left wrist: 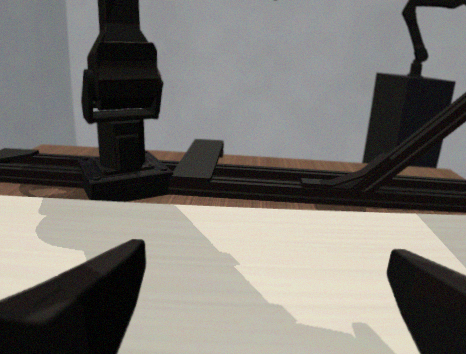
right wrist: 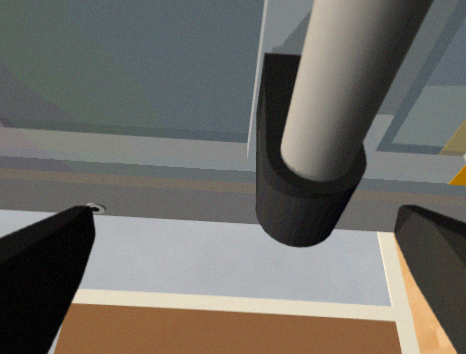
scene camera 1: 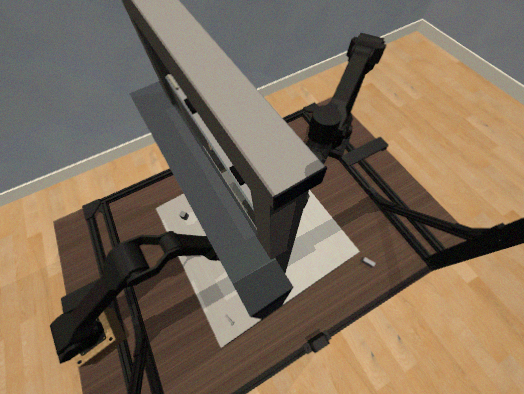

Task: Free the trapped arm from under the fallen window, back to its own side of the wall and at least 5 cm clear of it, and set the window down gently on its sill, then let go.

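Frame: origin at the left arm's base, x right, y ahead, z up, level; millimetres.
Where they show: left gripper, fingertip midpoint: (left wrist: 269,258); right gripper, fingertip midpoint: (right wrist: 246,219); left arm's base, link origin: (scene camera 1: 90,335); right arm's base, link origin: (left wrist: 123,164).
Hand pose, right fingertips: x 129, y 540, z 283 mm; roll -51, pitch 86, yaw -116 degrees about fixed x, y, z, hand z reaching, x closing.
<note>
Things, the pixels of their top centre, and the offset from my right fingertips. "spot": a spot on its surface instead. Level surfaces: height alone.
- black bracket, surface spot: (right wrist: 300,215) spot: dx -5, dy +1, dz -15 mm
- white mat, surface height: dz -274 mm
- small grey block, top centre: (scene camera 1: 182,213) dx -263, dy -174, dz -245 mm
- bolt, top centre: (scene camera 1: 229,319) dx +67, dy -225, dz -265 mm
- white cylinder, top centre: (scene camera 1: 369,261) dx +191, dy +206, dz -338 mm
The wall has a grey top beam (scene camera 1: 225,95) and a dark grey lower part (scene camera 1: 197,185). The window (scene camera 1: 202,131) (right wrist: 150,75) shows in the opening between them, with clear glass and a grey lower rail. Its pale round handle bar (right wrist: 345,90) sits in a black bracket (right wrist: 300,215). The left arm (scene camera 1: 130,255) reaches to the wall; its hand is hidden there in the scene view. My left gripper (left wrist: 269,258) is open and empty, low over the white mat (left wrist: 300,225). My right gripper (right wrist: 246,219) is open and empty; the bracket appears between its spread fingers, the depth unclear.
The right arm's base (scene camera 1: 325,122) (left wrist: 120,150) stands beyond the wall. On the white mat (scene camera 1: 310,270) lie a small grey block (scene camera 1: 183,215) and a bolt (scene camera 1: 229,320). A white cylinder (scene camera 1: 369,261) lies beside it. Black rails edge the table.
</note>
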